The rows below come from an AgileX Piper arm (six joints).
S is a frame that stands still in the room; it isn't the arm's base.
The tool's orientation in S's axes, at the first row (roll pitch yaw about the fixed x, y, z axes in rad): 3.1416, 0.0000, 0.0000
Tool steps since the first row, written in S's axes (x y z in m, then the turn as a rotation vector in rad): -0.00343, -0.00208, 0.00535, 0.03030, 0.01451, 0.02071; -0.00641, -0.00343, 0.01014, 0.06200, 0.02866, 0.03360; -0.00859, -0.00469, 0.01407, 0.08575, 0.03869, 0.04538; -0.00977, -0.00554, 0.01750, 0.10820, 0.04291, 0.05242; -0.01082, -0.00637, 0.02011, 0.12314, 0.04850, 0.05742
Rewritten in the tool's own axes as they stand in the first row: -0.00343, 0.00208, -0.00535, 0.03030, -0.01451, -0.02071; -0.00641, 0.00343, -0.01014, 0.06200, -0.02866, -0.03360; -0.00859, 0.00469, -0.01407, 0.08575, -0.03869, -0.04538; -0.00977, 0.00554, -0.01750, 0.10820, -0.04291, -0.05242; -0.01082, 0.00637, -0.02011, 0.12314, -0.04850, -0.05742
